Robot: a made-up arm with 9 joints. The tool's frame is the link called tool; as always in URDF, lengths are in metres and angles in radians. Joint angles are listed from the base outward. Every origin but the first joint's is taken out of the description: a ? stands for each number. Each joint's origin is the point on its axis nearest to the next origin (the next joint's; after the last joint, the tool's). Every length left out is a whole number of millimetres.
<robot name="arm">
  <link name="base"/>
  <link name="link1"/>
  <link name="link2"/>
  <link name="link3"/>
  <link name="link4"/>
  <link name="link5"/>
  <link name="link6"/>
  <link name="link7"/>
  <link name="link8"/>
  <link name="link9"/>
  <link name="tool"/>
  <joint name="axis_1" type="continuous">
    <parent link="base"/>
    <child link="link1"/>
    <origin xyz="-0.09 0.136 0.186" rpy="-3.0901 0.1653 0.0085"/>
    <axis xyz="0 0 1"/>
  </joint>
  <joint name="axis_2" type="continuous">
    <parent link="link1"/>
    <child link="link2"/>
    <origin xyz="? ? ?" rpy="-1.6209 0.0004 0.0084"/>
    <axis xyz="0 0 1"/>
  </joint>
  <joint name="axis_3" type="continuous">
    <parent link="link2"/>
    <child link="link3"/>
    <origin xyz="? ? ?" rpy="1.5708 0 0.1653"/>
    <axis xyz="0 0 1"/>
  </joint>
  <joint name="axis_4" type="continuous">
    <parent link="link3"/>
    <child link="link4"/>
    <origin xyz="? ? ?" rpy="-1.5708 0 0"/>
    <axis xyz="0 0 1"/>
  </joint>
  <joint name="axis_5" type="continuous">
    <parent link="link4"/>
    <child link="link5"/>
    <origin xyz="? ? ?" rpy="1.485 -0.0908 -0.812"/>
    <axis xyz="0 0 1"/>
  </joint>
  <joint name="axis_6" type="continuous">
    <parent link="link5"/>
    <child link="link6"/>
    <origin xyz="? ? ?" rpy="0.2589 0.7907 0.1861"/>
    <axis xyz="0 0 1"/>
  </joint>
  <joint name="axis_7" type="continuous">
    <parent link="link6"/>
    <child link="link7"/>
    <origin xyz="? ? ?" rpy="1.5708 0 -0.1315"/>
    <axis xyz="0 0 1"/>
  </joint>
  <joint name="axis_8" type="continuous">
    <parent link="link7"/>
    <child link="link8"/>
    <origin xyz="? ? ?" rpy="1.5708 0 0"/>
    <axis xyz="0 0 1"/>
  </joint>
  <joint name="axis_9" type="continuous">
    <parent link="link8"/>
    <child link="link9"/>
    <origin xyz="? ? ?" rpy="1.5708 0 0"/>
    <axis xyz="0 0 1"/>
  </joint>
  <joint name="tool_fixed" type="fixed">
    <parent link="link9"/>
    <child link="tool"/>
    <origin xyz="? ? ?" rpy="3.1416 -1.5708 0"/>
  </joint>
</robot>
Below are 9 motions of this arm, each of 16 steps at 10 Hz.
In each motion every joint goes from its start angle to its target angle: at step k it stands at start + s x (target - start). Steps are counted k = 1, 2, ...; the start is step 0. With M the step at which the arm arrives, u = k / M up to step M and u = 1 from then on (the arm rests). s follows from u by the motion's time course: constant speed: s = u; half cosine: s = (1 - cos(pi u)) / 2; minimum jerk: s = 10 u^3 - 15 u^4 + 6 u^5.
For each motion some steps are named. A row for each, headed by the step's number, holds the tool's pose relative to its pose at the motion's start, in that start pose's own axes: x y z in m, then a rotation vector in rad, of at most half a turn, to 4 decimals.
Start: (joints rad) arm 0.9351 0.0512 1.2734 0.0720 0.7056 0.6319 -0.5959 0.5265 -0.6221
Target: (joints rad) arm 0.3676 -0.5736 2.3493 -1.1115 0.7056 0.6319 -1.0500 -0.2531 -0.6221
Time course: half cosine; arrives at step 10
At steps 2, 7, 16:
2: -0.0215 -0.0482 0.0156 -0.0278 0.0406 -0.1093
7: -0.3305 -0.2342 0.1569 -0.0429 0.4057 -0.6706
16: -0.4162 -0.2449 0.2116 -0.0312 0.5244 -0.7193

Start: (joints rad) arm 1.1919 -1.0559 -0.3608 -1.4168 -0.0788 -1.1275 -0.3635 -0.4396 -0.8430
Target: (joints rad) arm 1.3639 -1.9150 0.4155 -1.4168 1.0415 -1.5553 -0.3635 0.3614 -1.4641
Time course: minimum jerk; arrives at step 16
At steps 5, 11, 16:
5: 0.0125 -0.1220 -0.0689 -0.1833 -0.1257 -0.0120
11: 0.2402 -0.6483 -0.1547 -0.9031 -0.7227 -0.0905
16: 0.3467 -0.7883 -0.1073 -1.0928 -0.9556 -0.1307

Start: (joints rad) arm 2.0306 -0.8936 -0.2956 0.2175 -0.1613 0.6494 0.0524 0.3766 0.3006
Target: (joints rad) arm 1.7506 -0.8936 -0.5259 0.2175 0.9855 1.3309 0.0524 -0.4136 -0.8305
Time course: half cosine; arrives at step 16
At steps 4, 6, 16:
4: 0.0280 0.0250 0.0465 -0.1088 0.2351 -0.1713
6: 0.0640 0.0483 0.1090 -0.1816 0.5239 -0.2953
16: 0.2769 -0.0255 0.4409 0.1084 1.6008 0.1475

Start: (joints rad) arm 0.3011 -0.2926 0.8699 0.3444 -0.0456 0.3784 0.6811 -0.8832 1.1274
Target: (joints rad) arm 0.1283 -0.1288 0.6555 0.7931 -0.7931 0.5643 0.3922 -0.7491 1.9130
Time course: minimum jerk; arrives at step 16
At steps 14, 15, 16:
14: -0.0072 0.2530 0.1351 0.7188 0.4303 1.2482
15: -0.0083 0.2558 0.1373 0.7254 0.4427 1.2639
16: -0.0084 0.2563 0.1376 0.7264 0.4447 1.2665

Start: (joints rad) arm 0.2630 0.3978 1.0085 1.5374 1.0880 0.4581 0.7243 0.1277 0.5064
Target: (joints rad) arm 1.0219 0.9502 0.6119 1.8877 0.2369 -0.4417 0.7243 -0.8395 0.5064
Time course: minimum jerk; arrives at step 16
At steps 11, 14, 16:
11: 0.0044 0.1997 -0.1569 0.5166 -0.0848 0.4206
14: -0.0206 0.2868 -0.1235 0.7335 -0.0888 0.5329
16: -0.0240 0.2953 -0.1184 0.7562 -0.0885 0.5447

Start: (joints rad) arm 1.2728 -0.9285 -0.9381 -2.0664 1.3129 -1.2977 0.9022 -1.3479 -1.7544
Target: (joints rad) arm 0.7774 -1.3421 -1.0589 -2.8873 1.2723 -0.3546 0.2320 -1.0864 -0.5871
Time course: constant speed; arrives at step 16
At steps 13, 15, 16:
13: 0.1410 -0.1563 0.0056 1.0726 0.4168 -0.0488
15: 0.1464 -0.1951 0.0006 1.2763 0.4853 -0.1040
16: 0.1477 -0.2164 -0.0021 1.3816 0.5180 -0.1397

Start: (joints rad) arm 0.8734 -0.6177 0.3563 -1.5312 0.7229 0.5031 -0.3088 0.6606 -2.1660
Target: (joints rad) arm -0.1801 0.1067 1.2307 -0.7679 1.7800 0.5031 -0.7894 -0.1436 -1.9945
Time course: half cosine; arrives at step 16
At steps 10, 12, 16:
10: -0.0467 -0.2851 0.0686 0.9380 -0.5073 1.6202
12: -0.0027 -0.3212 0.0411 1.0811 -0.6581 1.9082
16: 0.0411 -0.3382 0.0124 1.1677 -0.7869 2.1371

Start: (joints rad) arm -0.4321 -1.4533 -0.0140 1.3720 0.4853 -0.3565 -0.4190 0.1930 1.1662
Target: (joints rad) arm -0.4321 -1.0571 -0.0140 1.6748 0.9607 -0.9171 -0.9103 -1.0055 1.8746
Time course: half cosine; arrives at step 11
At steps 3, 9, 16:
3: -0.0158 0.0319 -0.0237 0.2961 -0.0076 -0.1960
9: -0.0327 0.0566 -0.0747 1.5583 0.0718 -0.9606
16: -0.0331 0.0507 -0.0861 1.6786 0.0960 -1.0420

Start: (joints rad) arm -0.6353 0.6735 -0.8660 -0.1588 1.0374 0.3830 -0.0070 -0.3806 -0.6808
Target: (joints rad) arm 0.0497 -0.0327 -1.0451 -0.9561 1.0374 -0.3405 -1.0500 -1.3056 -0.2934
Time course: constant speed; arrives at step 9
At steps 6, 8, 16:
6: -0.0895 -0.4443 -0.1135 0.1813 -0.3577 -0.4177
8: -0.2209 -0.5958 -0.1197 -0.0243 -0.4181 -0.3810
16: -0.3019 -0.6638 -0.1064 -0.1617 -0.3973 -0.3465

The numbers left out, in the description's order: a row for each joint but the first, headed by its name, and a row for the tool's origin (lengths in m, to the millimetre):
axis_2: -0.108 0.21 0
axis_3: -0.028 0.059 0
axis_4: -0.128 -0.044 0
axis_5: -0.367 0.094 0
axis_6: -0.2 0.014 0
axis_7: -0.054 -0.195 0
axis_8: 0.033 0.049 0
axis_9: 0.015 0.114 0
tool: -0.106 -0.091 0

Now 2 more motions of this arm.
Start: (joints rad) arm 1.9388 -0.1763 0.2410 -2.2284 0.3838 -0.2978 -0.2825 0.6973 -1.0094
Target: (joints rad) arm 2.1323 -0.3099 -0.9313 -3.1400 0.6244 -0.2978 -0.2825 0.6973 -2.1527
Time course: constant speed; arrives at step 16
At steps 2, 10, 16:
2: 0.0112 -0.1048 0.0020 -0.3403 0.0075 0.0291
10: 0.1126 -0.4785 0.2728 -1.6815 -0.0251 0.2330
16: 0.2680 -0.5322 0.6292 -2.6282 -0.1850 0.5065

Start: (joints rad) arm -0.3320 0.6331 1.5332 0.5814 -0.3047 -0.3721 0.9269 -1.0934 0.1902
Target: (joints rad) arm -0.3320 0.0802 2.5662 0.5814 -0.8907 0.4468 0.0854 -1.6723 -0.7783
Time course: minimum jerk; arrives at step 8
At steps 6, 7, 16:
6: -0.5772 -0.2177 0.4000 -0.4640 1.3288 1.0846
7: -0.5891 -0.2209 0.4513 -0.4168 1.3832 1.2720
16: -0.5905 -0.2213 0.4602 -0.4060 1.3904 1.3073

